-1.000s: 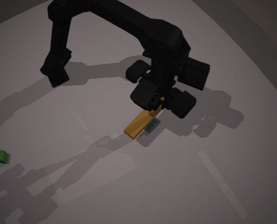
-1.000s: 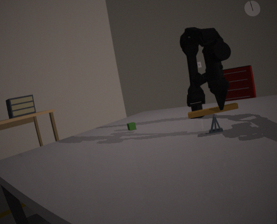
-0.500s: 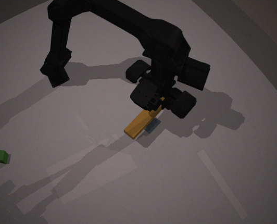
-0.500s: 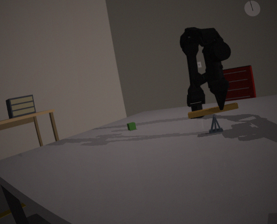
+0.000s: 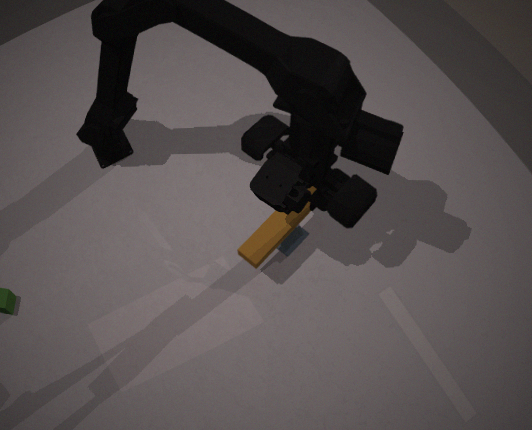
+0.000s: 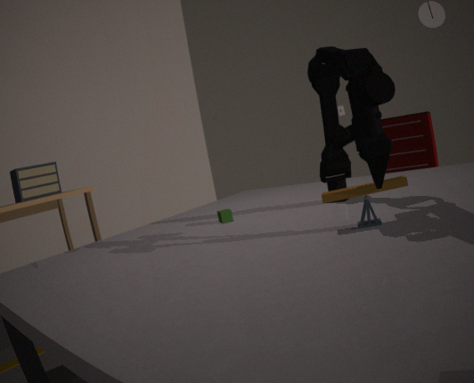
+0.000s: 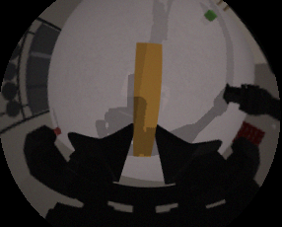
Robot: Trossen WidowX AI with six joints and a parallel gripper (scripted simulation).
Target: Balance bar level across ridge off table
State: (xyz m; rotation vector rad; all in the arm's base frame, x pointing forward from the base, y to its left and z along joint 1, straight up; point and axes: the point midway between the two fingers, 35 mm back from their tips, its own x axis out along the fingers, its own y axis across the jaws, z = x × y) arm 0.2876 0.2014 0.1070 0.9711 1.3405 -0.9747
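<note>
My gripper tip is 10 mm short of the orange bar and 30 mm to the left of it. Round my gripper tip: small green cube 110 mm behind, 490 mm to the right, 60 mm below.
</note>
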